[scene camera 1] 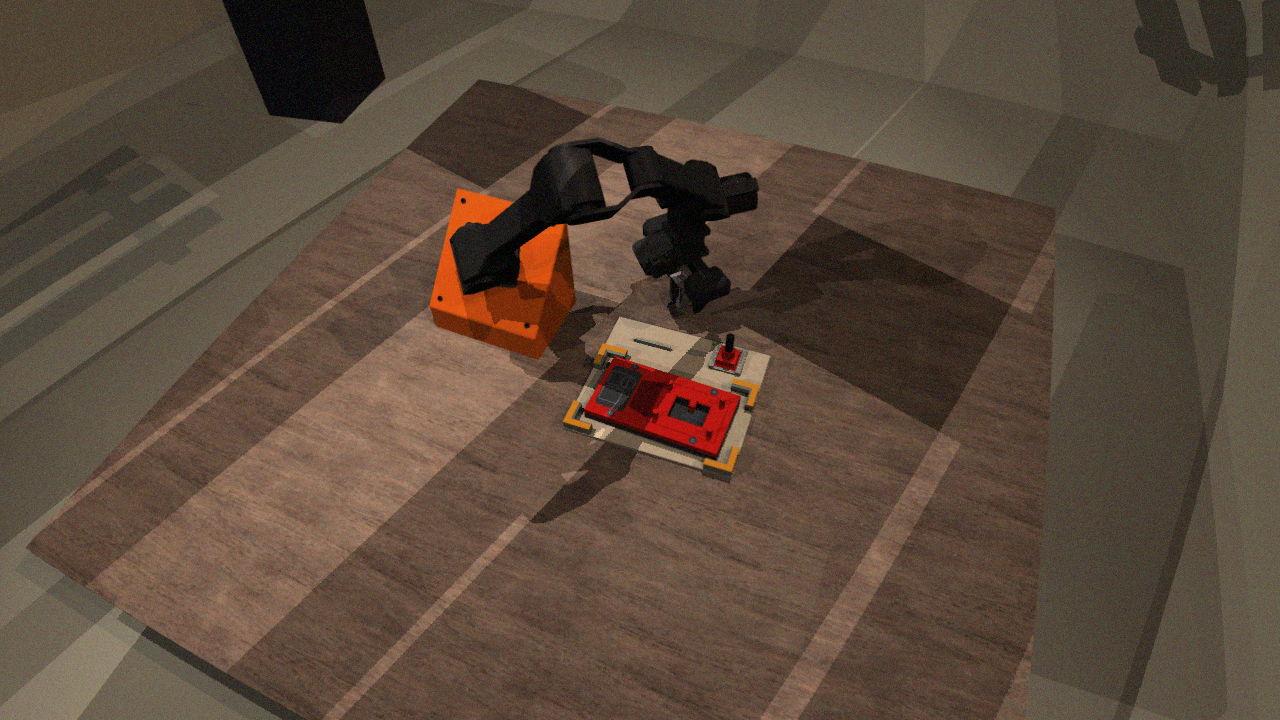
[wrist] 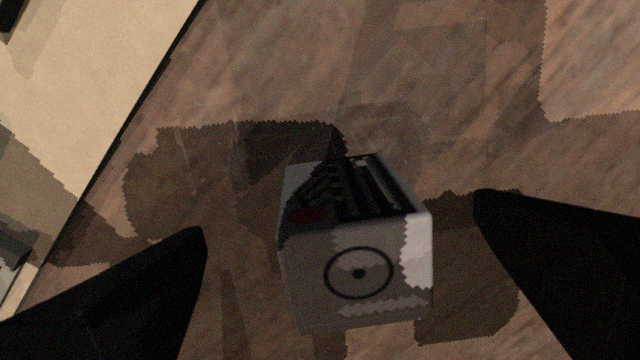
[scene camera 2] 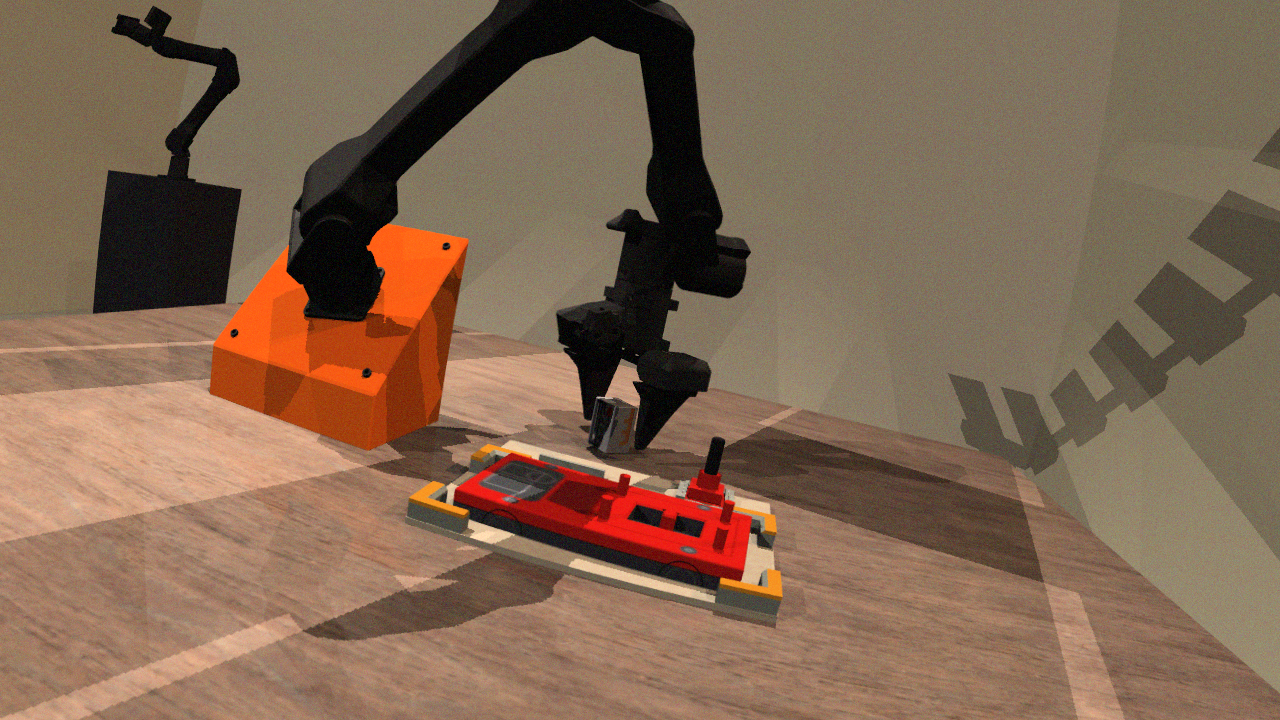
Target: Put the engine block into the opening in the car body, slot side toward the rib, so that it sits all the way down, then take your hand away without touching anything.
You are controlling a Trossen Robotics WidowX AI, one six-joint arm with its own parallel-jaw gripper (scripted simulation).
My gripper is open, holding nothing. I also see a red car body and an engine block.
My gripper also shows in scene camera 1 and in the wrist view.
